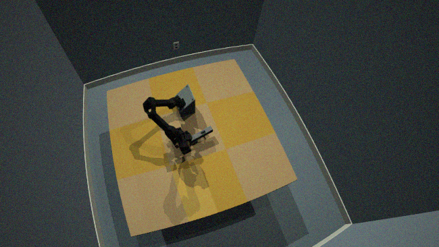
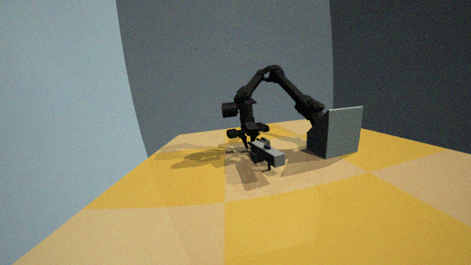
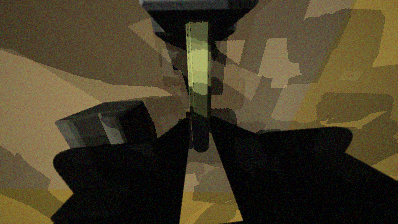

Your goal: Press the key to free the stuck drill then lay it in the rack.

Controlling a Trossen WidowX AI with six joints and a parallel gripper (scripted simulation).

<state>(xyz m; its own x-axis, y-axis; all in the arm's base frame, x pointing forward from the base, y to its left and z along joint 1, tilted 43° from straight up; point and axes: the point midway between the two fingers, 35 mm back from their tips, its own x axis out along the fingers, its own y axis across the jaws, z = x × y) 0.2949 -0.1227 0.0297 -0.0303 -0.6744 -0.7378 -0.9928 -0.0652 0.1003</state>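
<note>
My gripper tip is now 50 mm to the right of the drill, 30 mm below it and 10 mm past it. From my gripper tip the other things lie so: grey block (150 mm to the left, 30 mm above, 20 mm behind); low box (70 mm behind, 20 mm to the right, 10 mm above); dark key (180 mm to the left, 40 mm above, 20 mm behind).
</note>
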